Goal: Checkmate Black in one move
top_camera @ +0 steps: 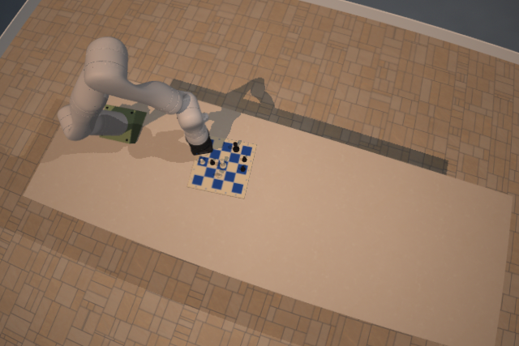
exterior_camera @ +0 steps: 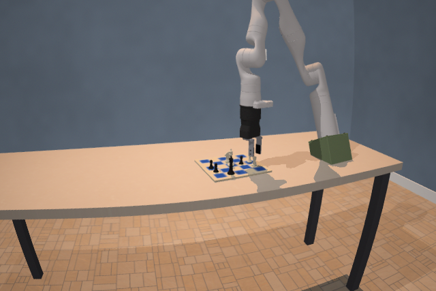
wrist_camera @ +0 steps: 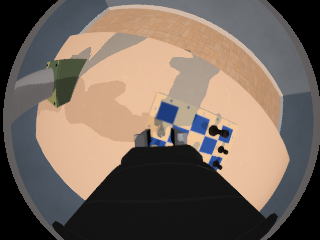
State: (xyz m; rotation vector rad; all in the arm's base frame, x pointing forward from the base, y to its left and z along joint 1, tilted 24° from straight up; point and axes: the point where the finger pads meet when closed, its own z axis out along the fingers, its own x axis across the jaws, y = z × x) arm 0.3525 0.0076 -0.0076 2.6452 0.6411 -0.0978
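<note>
Right now the blue-and-cream chessboard is 8 cm ahead of my hand, 6 cm below it and 3 cm to the right of it.
</note>
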